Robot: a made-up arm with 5 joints.
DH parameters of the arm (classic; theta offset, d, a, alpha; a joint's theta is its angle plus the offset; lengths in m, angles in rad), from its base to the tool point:
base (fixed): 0 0 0 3.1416
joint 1: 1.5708 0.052 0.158 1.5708
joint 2: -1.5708 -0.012 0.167 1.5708
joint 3: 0 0.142 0.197 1.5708
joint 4: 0 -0.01 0.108 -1.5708
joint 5: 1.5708 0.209 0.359 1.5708
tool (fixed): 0 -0.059 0 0
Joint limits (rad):
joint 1: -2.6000..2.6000
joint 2: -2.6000..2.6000
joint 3: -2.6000..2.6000
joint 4: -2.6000..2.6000
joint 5: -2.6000..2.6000
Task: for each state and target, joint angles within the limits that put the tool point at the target. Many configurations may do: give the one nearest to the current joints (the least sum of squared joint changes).
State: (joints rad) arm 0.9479 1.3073 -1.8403 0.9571 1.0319
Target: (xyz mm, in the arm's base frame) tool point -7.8 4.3 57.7
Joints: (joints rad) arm 0.9727 0.9913 -1.2867 0.7621 2.1108
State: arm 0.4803 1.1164 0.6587 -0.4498 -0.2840
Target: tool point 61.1 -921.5 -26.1
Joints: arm 0.4291 1.7200 0.2778 -0.6229 -0.7975
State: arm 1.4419 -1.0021 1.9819 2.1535 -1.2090
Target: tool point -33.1 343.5 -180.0
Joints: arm 1.2639 -0.9474 2.0911 2.4626 -1.1537
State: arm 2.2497 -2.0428 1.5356 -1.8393 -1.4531
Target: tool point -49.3 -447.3 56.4
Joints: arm 2.1957 -2.2751 1.3161 -1.5756 -1.6201
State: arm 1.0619 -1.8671 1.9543 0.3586 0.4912
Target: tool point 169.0 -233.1 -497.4
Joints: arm 0.4422 -1.0501 1.5766 0.3873 -0.3077
